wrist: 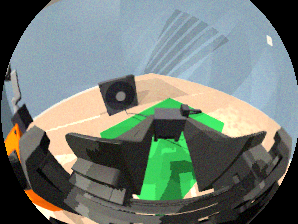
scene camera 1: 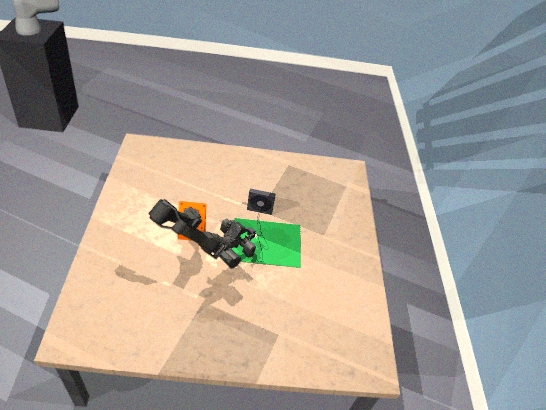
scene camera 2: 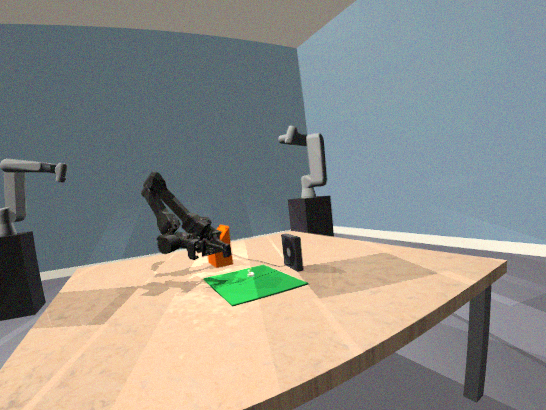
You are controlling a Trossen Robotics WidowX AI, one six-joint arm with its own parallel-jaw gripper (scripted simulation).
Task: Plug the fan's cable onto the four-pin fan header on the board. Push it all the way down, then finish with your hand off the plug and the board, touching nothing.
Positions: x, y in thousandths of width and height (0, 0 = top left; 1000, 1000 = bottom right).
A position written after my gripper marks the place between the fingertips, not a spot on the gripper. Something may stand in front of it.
I see my gripper (scene camera 2: 417, 606), a black fan (wrist: 398, 417) and a green board (wrist: 569, 783).
My gripper also shows in the wrist view (wrist: 562, 529) and in scene camera 1 (scene camera 1: 462, 565).
